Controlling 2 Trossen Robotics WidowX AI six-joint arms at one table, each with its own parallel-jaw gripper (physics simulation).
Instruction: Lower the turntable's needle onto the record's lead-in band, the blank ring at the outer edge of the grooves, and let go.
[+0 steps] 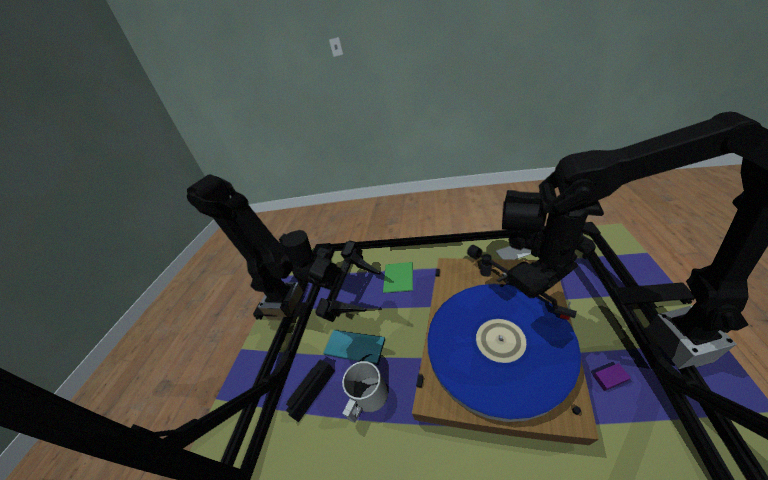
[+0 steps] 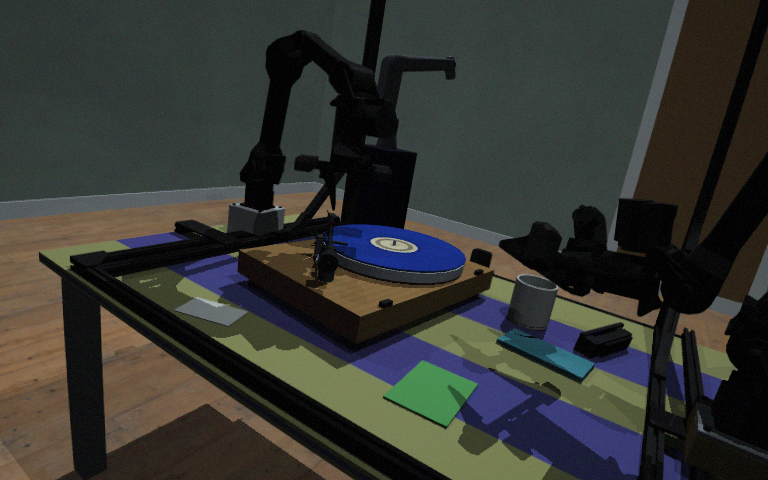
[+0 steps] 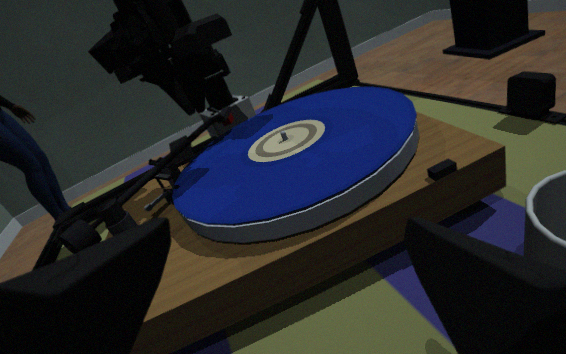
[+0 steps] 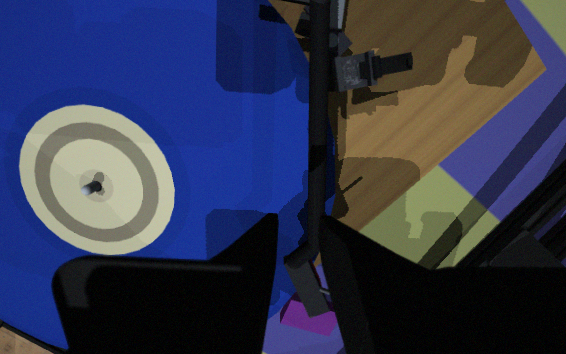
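A blue record lies on the wooden turntable. The thin black tonearm runs along the record's outer edge. Its headshell with a red tip sits at that edge; I cannot tell whether the needle touches the record. My right gripper hangs over the arm's front end, its fingers narrow on either side of the arm, with a gap on one side. My left gripper is wide open and empty, left of the turntable.
A grey mug, a teal book, a green card and a black block lie left of the turntable. A purple item and white paper lie at the mat's edges.
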